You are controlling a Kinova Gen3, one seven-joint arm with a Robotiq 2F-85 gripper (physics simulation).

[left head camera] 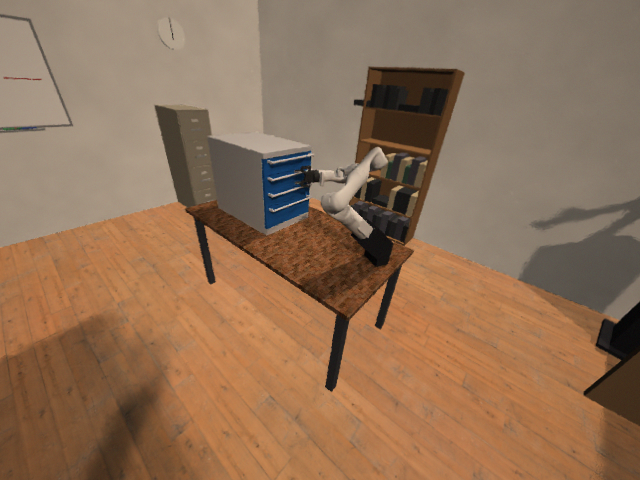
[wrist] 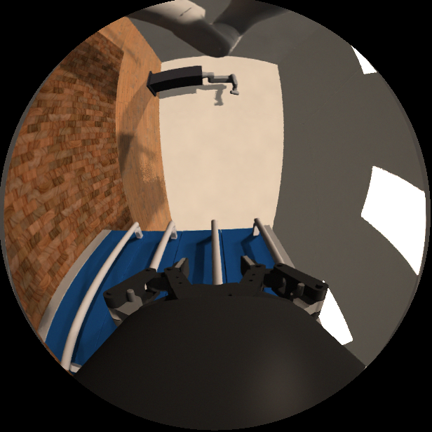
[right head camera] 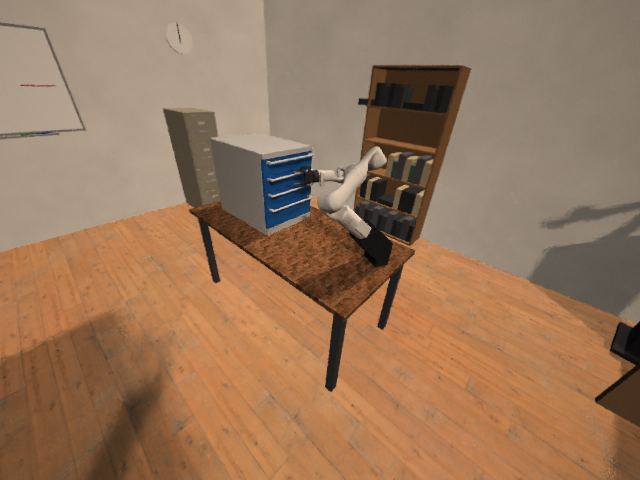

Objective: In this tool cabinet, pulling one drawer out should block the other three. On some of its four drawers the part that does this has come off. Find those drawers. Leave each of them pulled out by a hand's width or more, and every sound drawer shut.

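Observation:
The tool cabinet (left head camera: 237, 180) (right head camera: 237, 180) is a grey box with four blue drawers, all looking shut and flush. The top handle (left head camera: 289, 159) (wrist: 268, 242), the second handle (left head camera: 280, 177) (wrist: 215, 250), the third handle (left head camera: 283, 193) (wrist: 163, 245) and the bottom handle (left head camera: 286, 205) (wrist: 94, 285) are pale bars. My gripper (left head camera: 298, 177) (right head camera: 298, 177) (wrist: 214, 264) is open at the second drawer, towards the right end of its handle. In the wrist view its fingers stand on either side of that bar, apart from it. The part that blocks the drawers does not show.
The cabinet stands at the far end of the brown table (left head camera: 310, 258) (right head camera: 310, 258); the arm's black base (left head camera: 378, 249) is at the near end. A tan filing cabinet (left head camera: 178, 155) stands behind the tool cabinet. A wooden bookshelf (left head camera: 448, 118) stands beyond the arm on the right.

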